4 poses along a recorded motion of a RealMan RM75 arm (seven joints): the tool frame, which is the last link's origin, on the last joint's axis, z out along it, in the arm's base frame.
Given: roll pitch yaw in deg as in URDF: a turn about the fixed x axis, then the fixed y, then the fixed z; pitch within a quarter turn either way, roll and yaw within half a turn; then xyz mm.
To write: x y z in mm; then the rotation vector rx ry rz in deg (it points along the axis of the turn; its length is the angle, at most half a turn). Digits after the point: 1 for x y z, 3 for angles.
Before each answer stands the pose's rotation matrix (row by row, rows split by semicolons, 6 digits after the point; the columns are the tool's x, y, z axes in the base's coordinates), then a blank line. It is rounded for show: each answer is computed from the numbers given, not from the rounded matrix.
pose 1, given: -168.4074, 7.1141, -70.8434, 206.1, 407.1, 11.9
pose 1, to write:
0.325625 -0.933523 0.150013; -0.937353 -0.297948 0.180544; -0.123846 -0.199404 -0.972060

206.1, 407.1, 11.9, -135.031, 97.327, -1.361
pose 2, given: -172.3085, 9.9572, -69.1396, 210.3, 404.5, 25.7
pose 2, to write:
0.350728 -0.934284 0.064047; -0.920375 -0.331263 0.207784; -0.172912 -0.131823 -0.976076

210.3, 404.5, 25.7, -137.735, 96.104, 5.641
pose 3, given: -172.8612, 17.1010, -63.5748, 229.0, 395.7, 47.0
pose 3, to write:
0.425353 -0.904837 -0.018561; -0.855923 -0.408854 0.316597; -0.294057 -0.118779 -0.948379

229.0, 395.7, 47.0, -138.809, 87.835, 15.595
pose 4, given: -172.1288, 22.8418, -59.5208, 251.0, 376.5, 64.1
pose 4, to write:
0.467449 -0.880658 -0.077021; -0.794230 -0.456632 0.400857; -0.388188 -0.126207 -0.912897

251.0, 376.5, 64.1, -138.130, 81.549, 22.651
